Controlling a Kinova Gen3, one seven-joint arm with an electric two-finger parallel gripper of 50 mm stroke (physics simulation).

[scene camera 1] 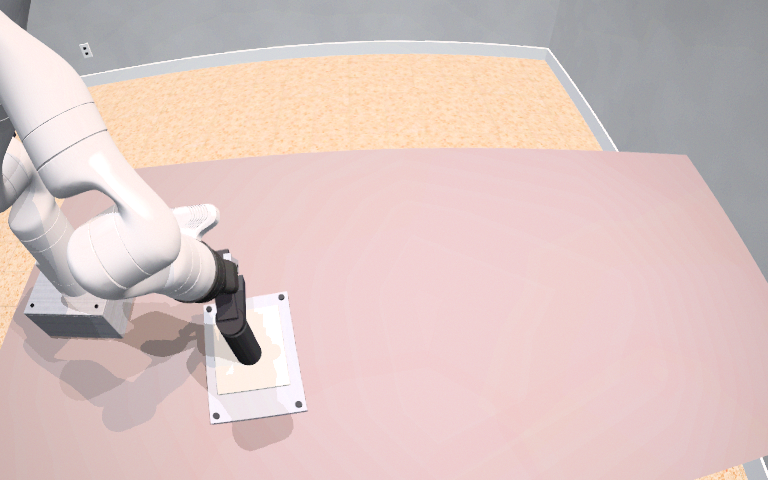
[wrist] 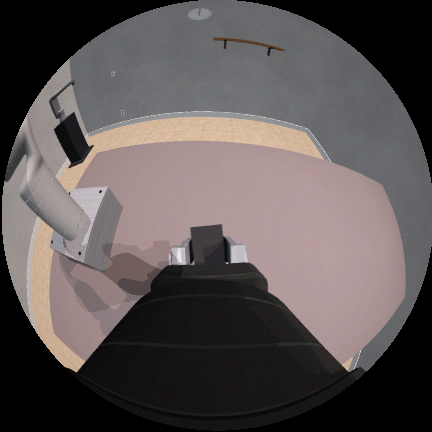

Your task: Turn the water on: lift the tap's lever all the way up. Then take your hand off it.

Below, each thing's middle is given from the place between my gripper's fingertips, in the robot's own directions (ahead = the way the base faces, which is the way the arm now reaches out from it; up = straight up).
I see the tap lever [scene camera 1: 230, 320] 50 mm to the right of my hand and 10 mm below it. The rest, counted from my hand: mounting plate [scene camera 1: 285, 400] (160 mm below, 80 mm to the right).
